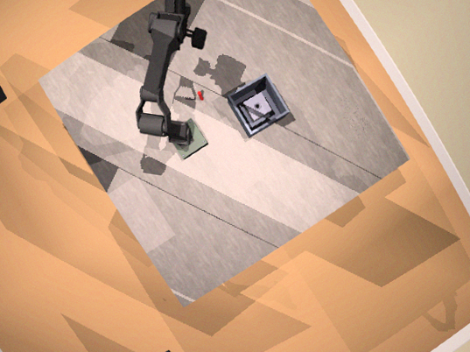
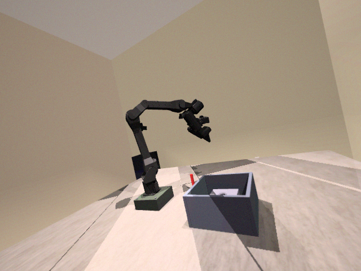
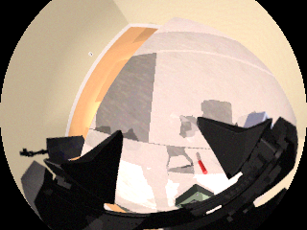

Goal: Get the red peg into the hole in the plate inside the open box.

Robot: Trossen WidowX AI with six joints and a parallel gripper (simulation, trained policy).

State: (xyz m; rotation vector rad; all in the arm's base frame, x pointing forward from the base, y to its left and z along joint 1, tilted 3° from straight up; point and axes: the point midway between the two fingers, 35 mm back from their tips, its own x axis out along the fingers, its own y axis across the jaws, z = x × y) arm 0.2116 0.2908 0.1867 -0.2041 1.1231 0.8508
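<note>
The red peg is 5 cm behind my gripper tip, 18 cm to the right of it and 18 cm below it. The rest, counted from my gripper tip: grey-blue box: 13 cm ahead, 35 cm to the right, 20 cm below.
</note>
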